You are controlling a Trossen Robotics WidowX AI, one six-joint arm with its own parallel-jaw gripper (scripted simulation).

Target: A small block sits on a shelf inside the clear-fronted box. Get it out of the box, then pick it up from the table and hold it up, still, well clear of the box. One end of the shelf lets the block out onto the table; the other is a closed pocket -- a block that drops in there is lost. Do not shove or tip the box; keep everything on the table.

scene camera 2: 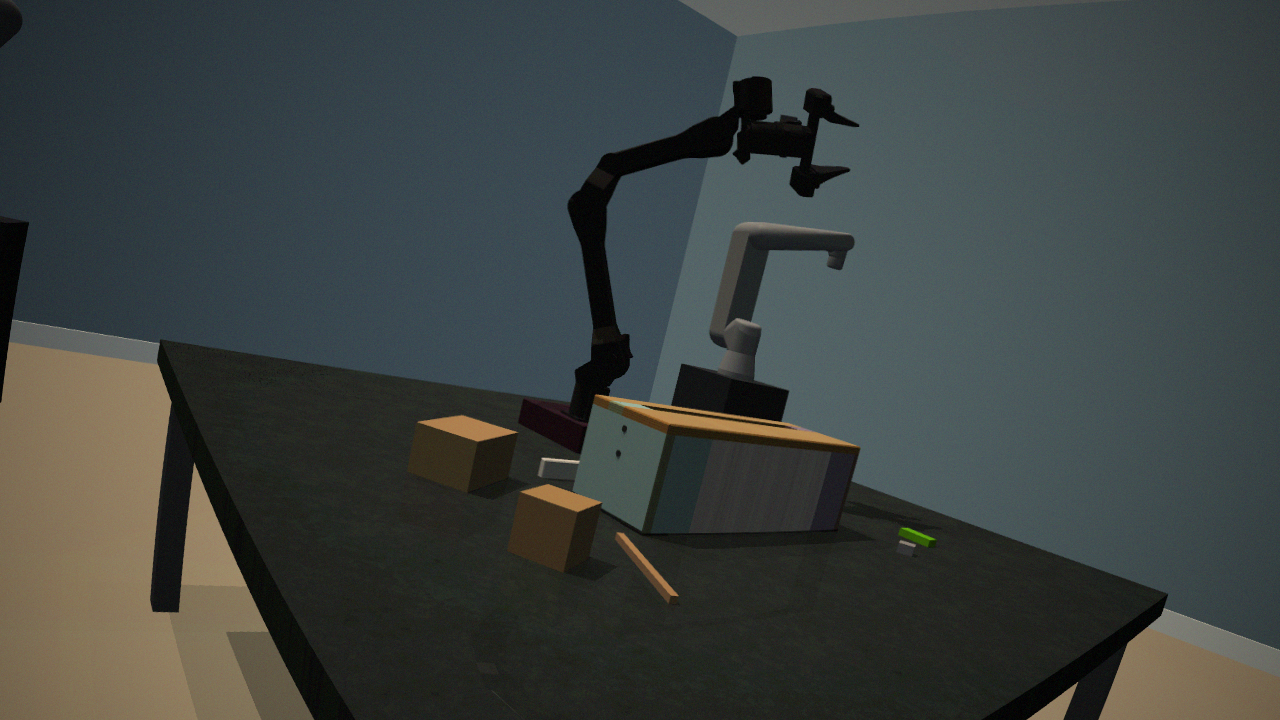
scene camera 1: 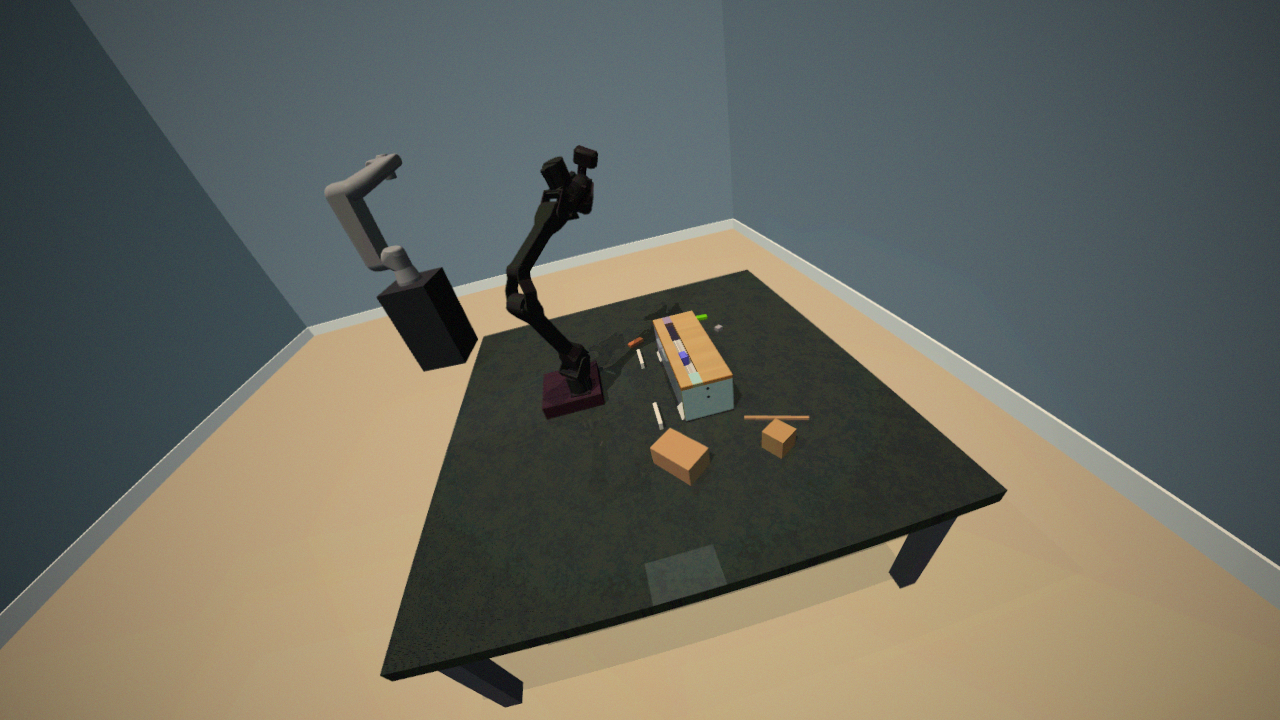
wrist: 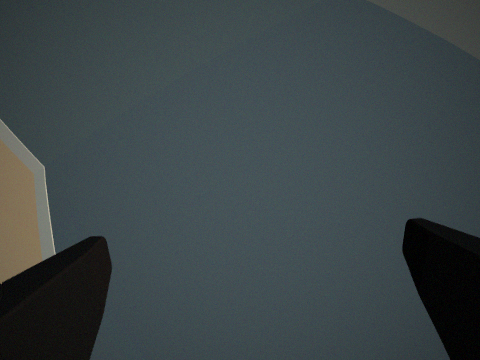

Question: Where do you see a thin wooden stick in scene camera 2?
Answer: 650, 572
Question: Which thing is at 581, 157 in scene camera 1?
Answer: My gripper.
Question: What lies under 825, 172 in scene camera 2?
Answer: My gripper.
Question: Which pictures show the box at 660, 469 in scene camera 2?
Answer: Scene camera 2 and scene camera 1 only.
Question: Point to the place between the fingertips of my gripper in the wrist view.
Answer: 259, 246
